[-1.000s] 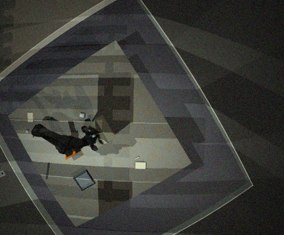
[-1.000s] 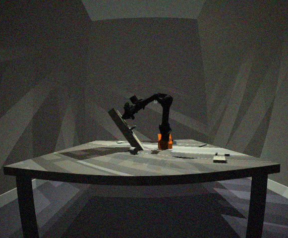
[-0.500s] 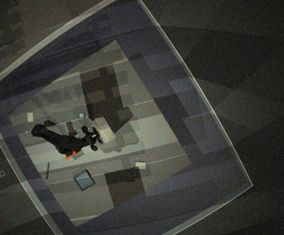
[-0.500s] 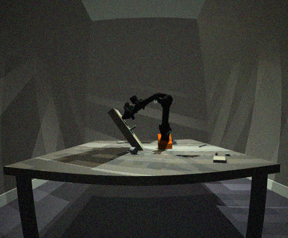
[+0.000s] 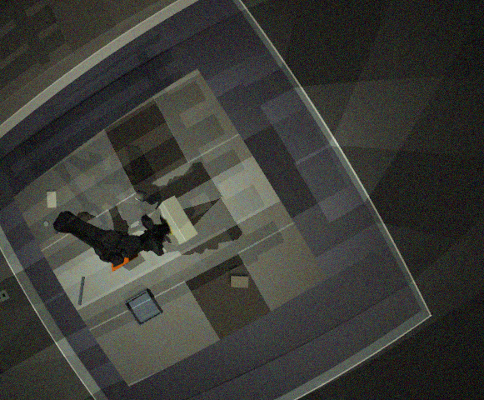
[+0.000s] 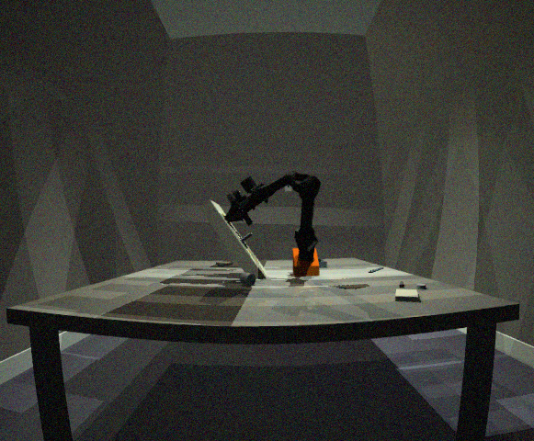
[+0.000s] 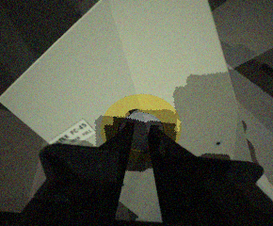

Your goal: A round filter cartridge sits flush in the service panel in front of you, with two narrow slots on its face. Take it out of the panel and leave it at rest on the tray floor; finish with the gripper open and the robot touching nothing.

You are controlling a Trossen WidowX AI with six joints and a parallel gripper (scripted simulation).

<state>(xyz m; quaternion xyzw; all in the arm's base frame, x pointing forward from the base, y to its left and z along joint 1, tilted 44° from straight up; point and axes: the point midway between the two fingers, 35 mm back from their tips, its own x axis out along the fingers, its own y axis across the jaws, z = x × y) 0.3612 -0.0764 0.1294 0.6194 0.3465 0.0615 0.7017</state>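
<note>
The round filter cartridge is 10 mm below my gripper tip and 10 mm ahead of it. From my gripper tip the other things lie so: service panel: 80 mm below, 40 mm behind; tray: 410 mm behind, 330 mm to the right, 240 mm below.
</note>
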